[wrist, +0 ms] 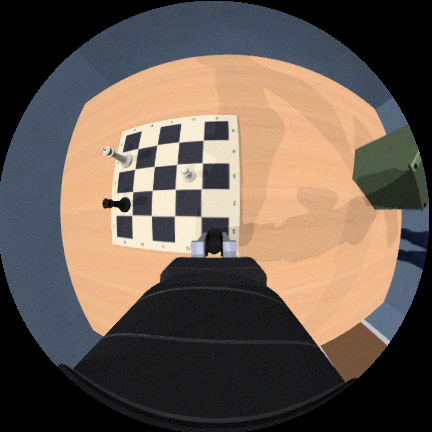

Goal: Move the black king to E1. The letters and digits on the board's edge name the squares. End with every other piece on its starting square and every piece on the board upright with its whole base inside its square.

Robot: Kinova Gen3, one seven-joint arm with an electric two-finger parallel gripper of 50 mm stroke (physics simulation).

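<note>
My gripper is shut on a dark piece, the black king, of which the dark top shows between the pale fingertips. They overlap the near part of the dark corner square E1. The king's base is hidden, so I cannot tell whether it touches the chessboard. Another black piece stands on A2 at the left edge. A tall white piece stands on A4. A small white pawn stands on D3. These three look upright.
The board lies on a wooden table, with its lettered and numbered edges showing. A dark green block-like object stands at the right side of the view. A brown surface shows at the lower right, past the table edge. Shadows fall right of the board.
</note>
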